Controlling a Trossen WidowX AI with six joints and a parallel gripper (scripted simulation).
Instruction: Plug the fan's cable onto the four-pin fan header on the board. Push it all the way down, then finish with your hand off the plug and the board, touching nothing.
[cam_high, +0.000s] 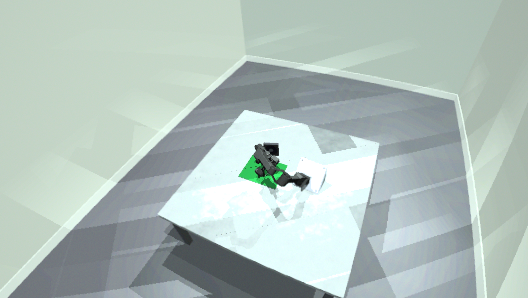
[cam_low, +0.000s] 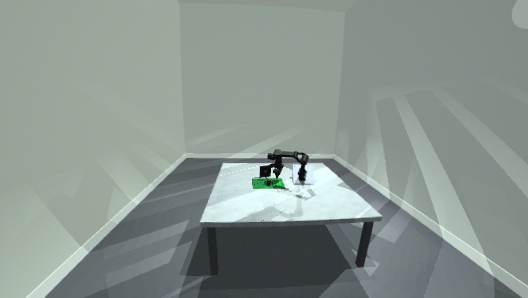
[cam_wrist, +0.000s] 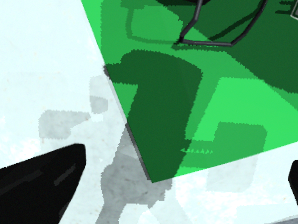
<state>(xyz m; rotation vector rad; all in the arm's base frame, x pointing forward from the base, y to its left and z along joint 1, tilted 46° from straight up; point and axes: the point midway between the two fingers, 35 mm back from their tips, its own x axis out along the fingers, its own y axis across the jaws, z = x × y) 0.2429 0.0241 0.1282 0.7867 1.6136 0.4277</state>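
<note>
The black fan plug is 9 cm ahead of my gripper tip, 3 cm to the right of it and 8 cm below it. Round my gripper tip: green board (9 cm ahead, 7 cm to the right, 11 cm below); white four-pin header (6 cm ahead, 12 cm to the right, 10 cm below); black fan (12 cm ahead, 24 cm to the right, 4 cm below).
</note>
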